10 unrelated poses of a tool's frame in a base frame.
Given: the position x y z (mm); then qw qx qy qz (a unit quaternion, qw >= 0).
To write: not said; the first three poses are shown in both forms.
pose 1, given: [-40.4, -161.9, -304.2, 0.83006, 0.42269, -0.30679, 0.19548]
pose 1, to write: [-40.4, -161.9, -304.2, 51.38, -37.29, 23.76]
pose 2, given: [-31.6, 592.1, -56.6, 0.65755, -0.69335, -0.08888, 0.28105]
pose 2, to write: [-31.6, 592.1, -56.6, -89.98, -11.53, 36.47]
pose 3, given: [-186.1, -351.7, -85.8, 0.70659, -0.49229, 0.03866, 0.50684]
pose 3, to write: [-186.1, -351.7, -85.8, -62.67, 4.92, 64.52]
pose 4, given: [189.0, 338.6, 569.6, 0.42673, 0.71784, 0.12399, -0.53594]
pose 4, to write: [189.0, 338.6, 569.6, 102.77, 17.75, -76.73]
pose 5, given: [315.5, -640.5, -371.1, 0.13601, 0.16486, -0.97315, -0.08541]
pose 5, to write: [315.5, -640.5, -371.1, 27.35, -161.45, -14.17]
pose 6, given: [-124.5, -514.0, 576.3, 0.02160, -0.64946, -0.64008, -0.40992]
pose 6, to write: [-124.5, -514.0, 576.3, -115.32, -113.66, -72.79]
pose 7, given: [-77.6, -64.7, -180.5, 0.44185, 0.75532, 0.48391, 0.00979]
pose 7, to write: [-77.6, -64.7, -180.5, 107.40, 68.81, 1.39]
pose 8, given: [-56.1, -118.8, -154.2, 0.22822, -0.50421, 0.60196, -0.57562]
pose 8, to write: [-56.1, -118.8, -154.2, -79.55, 94.98, -90.82]
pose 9, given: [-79.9, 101.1, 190.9, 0.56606, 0.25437, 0.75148, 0.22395]
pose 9, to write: [-79.9, 101.1, 190.9, 34.27, 101.23, 30.17]
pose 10, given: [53.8, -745.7, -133.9, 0.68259, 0.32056, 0.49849, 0.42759]
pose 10, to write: [53.8, -745.7, -133.9, 41.19, 64.06, 54.94]
